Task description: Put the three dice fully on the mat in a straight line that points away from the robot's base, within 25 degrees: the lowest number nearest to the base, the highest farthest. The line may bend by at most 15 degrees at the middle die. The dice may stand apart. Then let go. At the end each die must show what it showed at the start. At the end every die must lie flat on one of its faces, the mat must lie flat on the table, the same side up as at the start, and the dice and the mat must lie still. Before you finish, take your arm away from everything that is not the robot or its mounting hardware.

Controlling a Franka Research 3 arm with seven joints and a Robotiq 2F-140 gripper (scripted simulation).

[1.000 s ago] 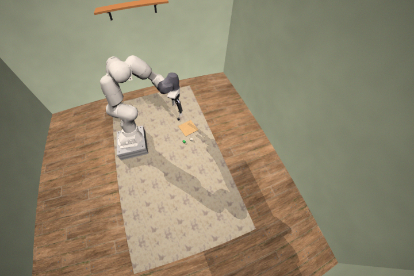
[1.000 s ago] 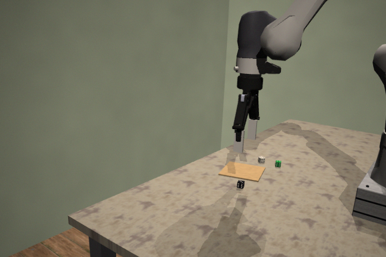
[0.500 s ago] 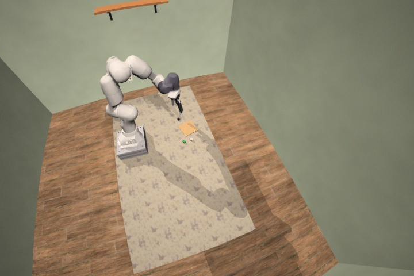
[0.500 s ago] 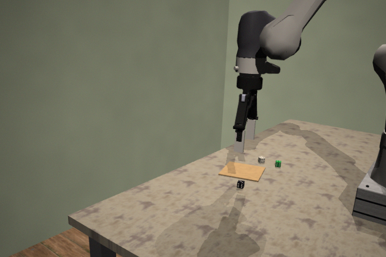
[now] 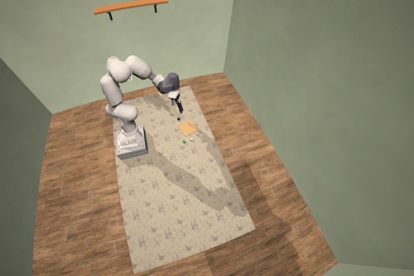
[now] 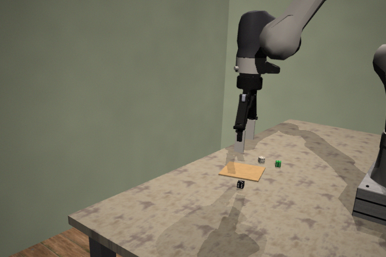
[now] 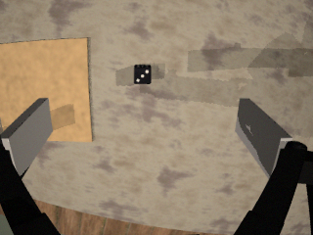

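My gripper is now 14 cm above the black die. The rest, counted from my hand: tan mat: 15 cm below, 13 cm to the right, 6 cm ahead; then green die: 27 cm to the right, 14 cm below, 3 cm behind; then white die: 27 cm to the right, 14 cm below, 4 cm ahead.
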